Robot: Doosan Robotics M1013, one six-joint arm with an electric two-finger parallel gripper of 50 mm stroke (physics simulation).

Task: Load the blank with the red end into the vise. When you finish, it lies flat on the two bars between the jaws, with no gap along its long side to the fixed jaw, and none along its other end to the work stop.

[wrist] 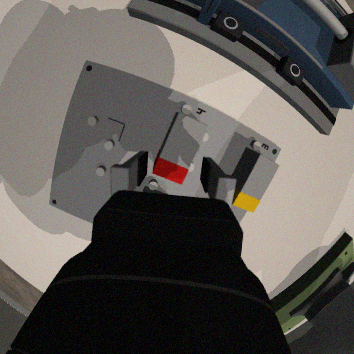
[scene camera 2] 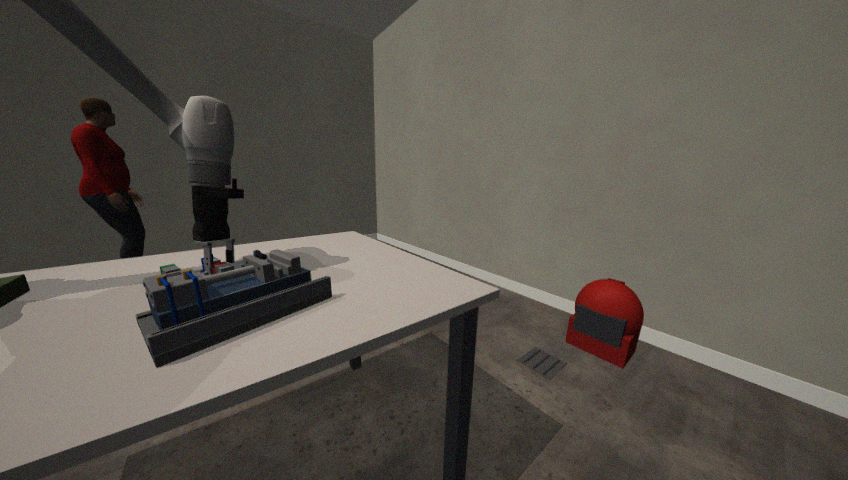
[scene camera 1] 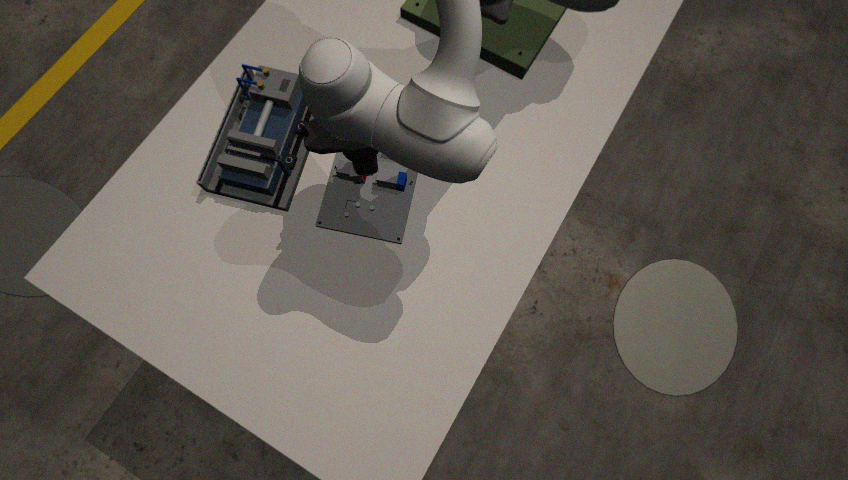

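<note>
The blank with the red end [scene camera 1: 364,178] [scene camera 2: 220,265] [wrist: 182,141] lies on a grey plate [scene camera 1: 363,230] [wrist: 75,150], between small round pins. My gripper [scene camera 2: 218,259] [wrist: 174,165] is open and empty. In the wrist view its fingers stand on either side of the red end and apart from it; their exact height over the plate is unclear. In scene camera 1 the arm hides the fingertips. The vise [scene camera 1: 282,118] [scene camera 2: 232,297] [wrist: 285,20] has a blue body; its two grey jaws stand apart with no blank seen between them. The work stop is not clear.
A blank with a yellow end [wrist: 246,201] lies close beside my right finger in the wrist view. A blue-ended blank [scene camera 1: 402,180] and a green-ended one [scene camera 2: 169,269] are also near. The green base [scene camera 1: 511,53] [wrist: 300,305] is farther off. A person [scene camera 2: 101,160] stands beyond the table.
</note>
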